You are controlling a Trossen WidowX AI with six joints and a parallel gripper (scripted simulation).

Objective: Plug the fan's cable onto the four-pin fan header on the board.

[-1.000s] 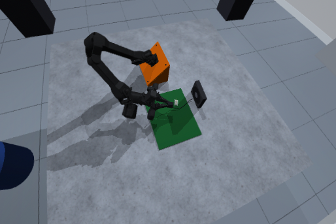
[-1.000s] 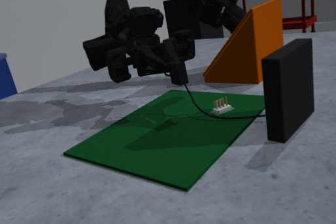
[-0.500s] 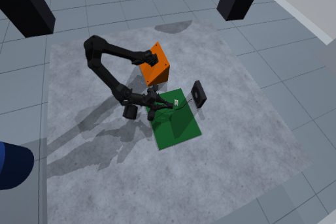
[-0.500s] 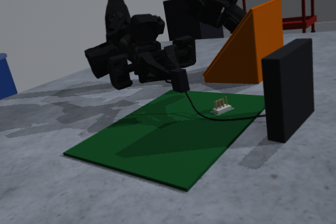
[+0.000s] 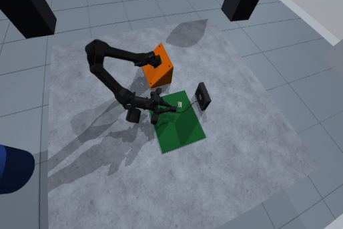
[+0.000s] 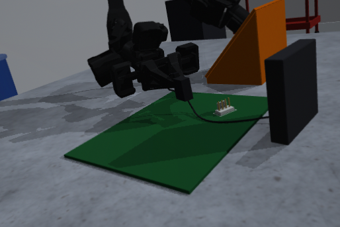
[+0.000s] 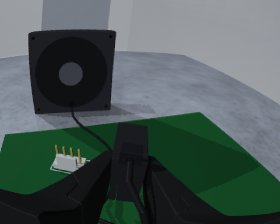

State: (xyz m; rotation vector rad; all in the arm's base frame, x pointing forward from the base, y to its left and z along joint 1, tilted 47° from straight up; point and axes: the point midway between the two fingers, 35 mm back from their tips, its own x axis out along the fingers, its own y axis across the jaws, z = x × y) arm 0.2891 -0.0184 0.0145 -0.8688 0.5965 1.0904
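Right now the green board is 8 cm below my gripper tip, 4 cm ahead of it and 1 cm to the left of it. Also, from my gripper tip: black fan (18 cm to the left, 3 cm behind, 1 cm below); then white four-pin fan header (7 cm below, 6 cm to the left, 4 cm behind); then black fan plug (1 cm to the left, 1 cm below).
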